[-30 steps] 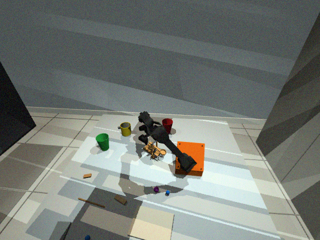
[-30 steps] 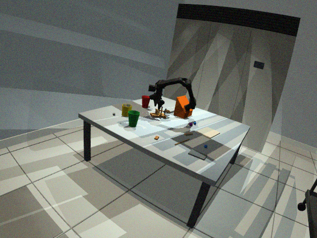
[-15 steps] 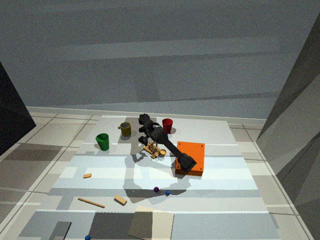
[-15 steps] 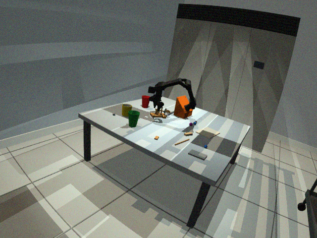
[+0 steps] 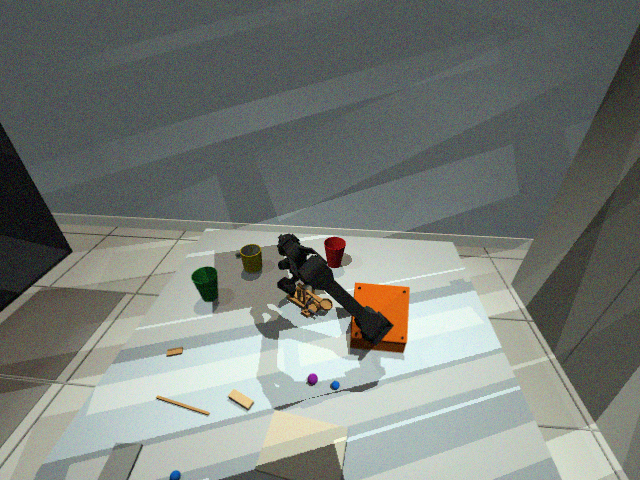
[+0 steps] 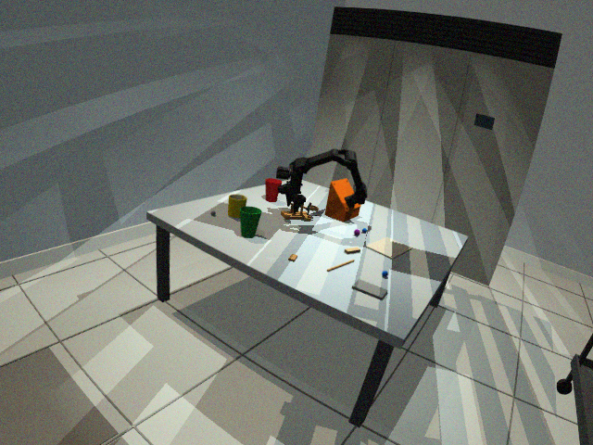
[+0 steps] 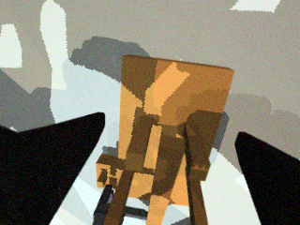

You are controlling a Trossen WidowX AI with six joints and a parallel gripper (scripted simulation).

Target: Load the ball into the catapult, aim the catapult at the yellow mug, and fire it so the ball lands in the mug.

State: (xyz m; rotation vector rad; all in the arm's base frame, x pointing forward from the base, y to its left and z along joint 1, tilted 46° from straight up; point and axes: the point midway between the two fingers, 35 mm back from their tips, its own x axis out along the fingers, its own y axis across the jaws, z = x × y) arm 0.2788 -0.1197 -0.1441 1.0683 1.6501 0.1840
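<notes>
The purple ball is 350 mm to the left of my gripper tip, 90 mm behind it and 30 mm below it. The rest, counted from my gripper tip: yellow mug: 240 mm ahead, 160 mm to the right, 10 mm below; wooden catapult: 50 mm to the left, 50 mm behind, 10 mm above; red cup: 230 mm to the right, 120 mm behind, 10 mm below.
</notes>
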